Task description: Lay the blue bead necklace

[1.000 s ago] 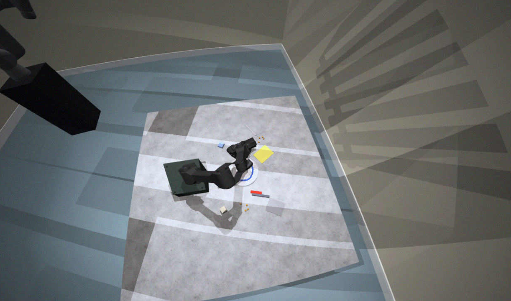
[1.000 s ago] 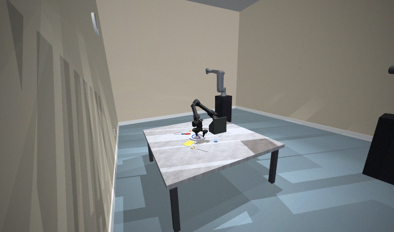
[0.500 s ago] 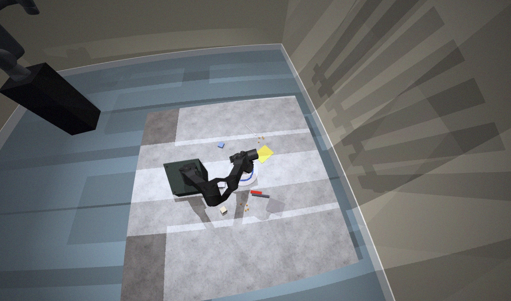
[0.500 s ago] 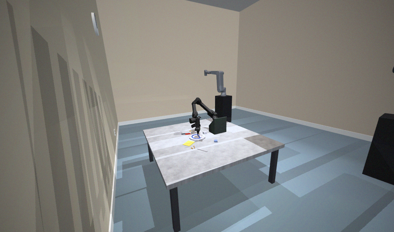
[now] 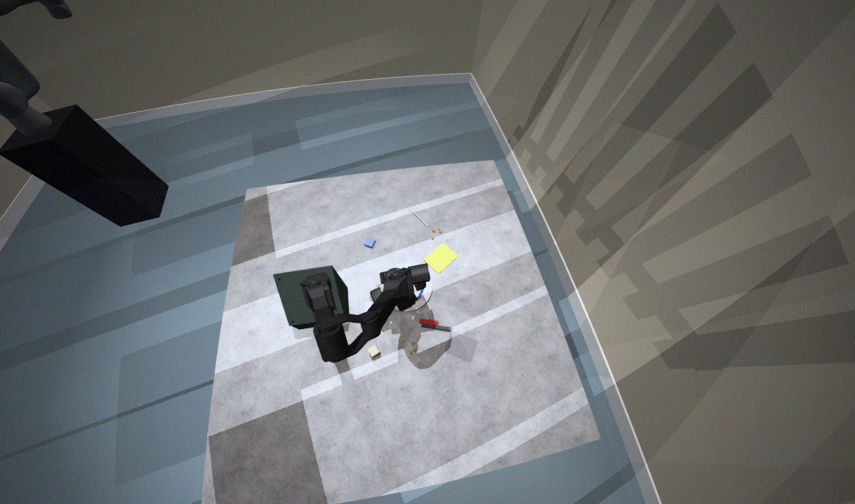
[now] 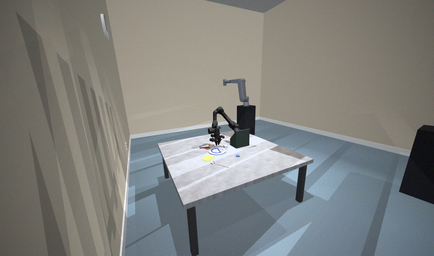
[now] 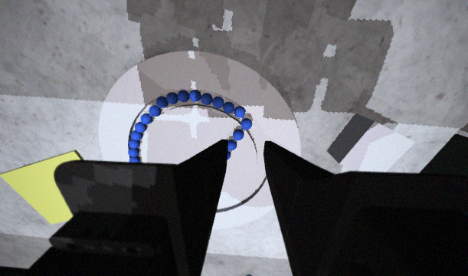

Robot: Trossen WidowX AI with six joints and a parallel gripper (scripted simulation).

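Now: the round white bead board 40 mm ahead of my gripper tip, 50 mm to the left of it and 40 mm below it. Round my gripper tip: cream cube (130 mm behind, 160 mm to the right, 30 mm below); then yellow sheet (210 mm ahead, 140 mm to the left, 50 mm below); then grey tool (90 mm ahead, 120 mm to the right, 50 mm below).
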